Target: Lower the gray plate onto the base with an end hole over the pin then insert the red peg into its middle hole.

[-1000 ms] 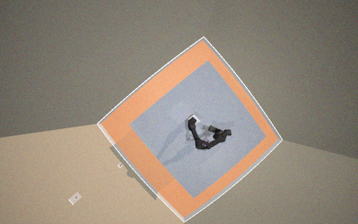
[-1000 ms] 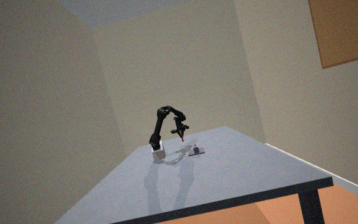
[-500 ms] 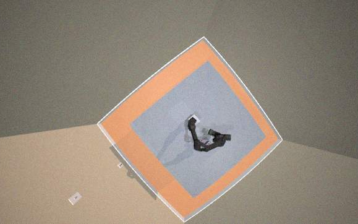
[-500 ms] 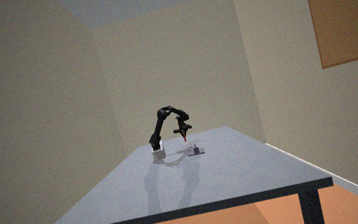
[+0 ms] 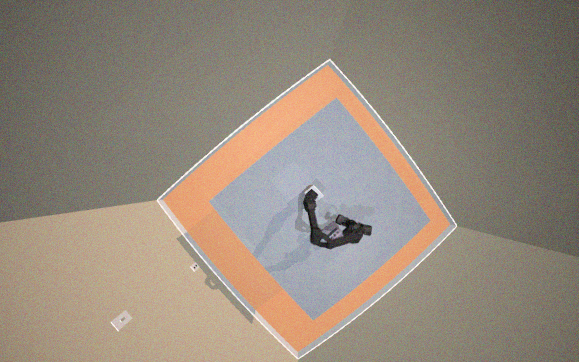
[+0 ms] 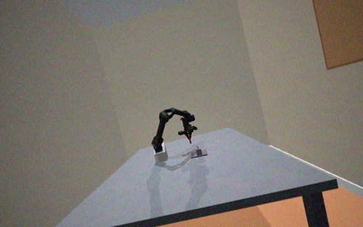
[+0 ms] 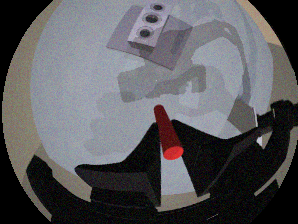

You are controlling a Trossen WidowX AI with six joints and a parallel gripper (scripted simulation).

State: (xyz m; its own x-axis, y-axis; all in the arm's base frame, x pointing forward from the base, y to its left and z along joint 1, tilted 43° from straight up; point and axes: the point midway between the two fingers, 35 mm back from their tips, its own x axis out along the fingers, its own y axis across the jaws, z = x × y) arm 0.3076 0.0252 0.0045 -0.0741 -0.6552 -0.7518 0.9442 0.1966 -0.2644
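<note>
Now: gripper tip 30 mm short of the gray plate, 130 mm to the left of it and 70 mm above it. From my gripper tip the other things lie so: square base 30 mm ahead, 120 mm to the right, 110 mm below; then red peg right at my gripper tip.
</note>
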